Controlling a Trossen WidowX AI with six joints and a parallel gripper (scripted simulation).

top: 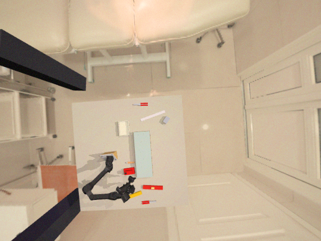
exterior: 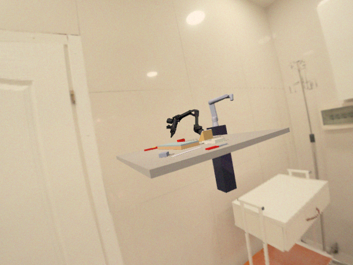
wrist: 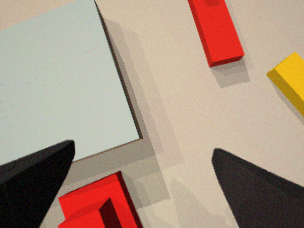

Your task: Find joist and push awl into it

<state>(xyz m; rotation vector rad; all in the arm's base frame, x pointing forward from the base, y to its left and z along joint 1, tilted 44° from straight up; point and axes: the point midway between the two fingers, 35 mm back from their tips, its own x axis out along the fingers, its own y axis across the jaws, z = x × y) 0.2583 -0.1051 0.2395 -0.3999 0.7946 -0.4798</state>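
The stud finder lies 100 mm behind my gripper tip, 70 mm to the left of it and 60 mm below it. Also, from my gripper tip: yellow block 210 mm to the right, 90 mm below, 10 mm behind; awl 170 mm to the left, 100 mm behind, 90 mm below; red level 190 mm ahead, 110 mm to the right, 80 mm below.
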